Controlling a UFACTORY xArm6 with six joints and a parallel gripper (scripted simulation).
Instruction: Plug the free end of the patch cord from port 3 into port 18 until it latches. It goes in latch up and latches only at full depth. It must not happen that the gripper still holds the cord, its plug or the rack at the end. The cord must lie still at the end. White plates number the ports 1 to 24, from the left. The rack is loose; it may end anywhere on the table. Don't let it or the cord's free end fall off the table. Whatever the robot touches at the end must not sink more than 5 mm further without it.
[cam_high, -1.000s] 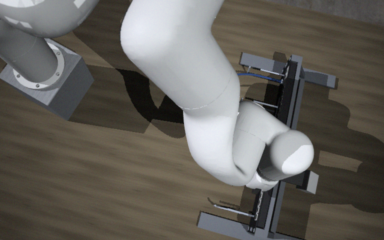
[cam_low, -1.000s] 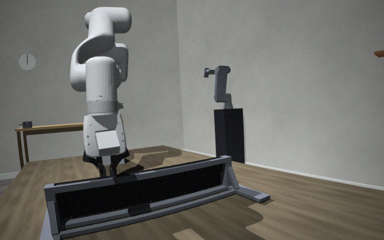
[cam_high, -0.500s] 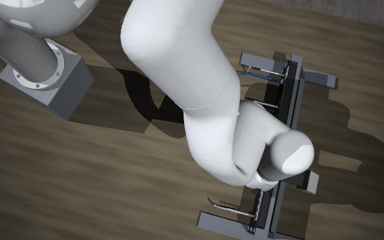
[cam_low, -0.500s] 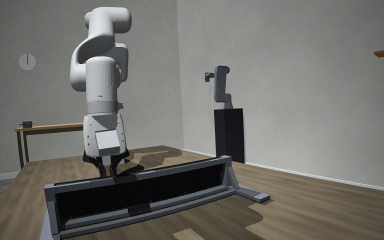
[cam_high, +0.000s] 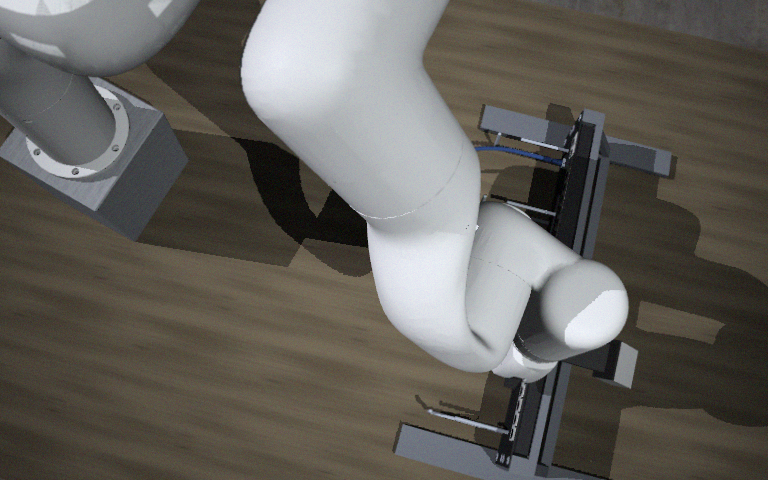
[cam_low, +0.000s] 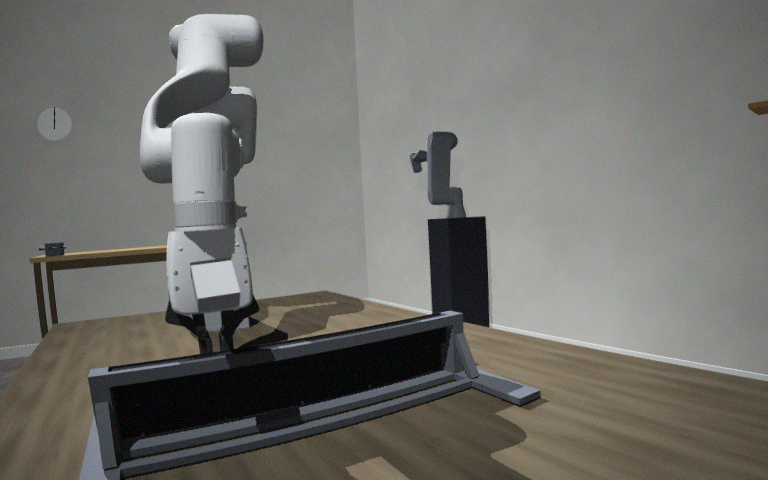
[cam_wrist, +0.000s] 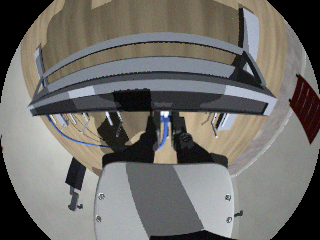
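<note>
My gripper is now 2 cm short of the plug and 1 cm above it.
</note>
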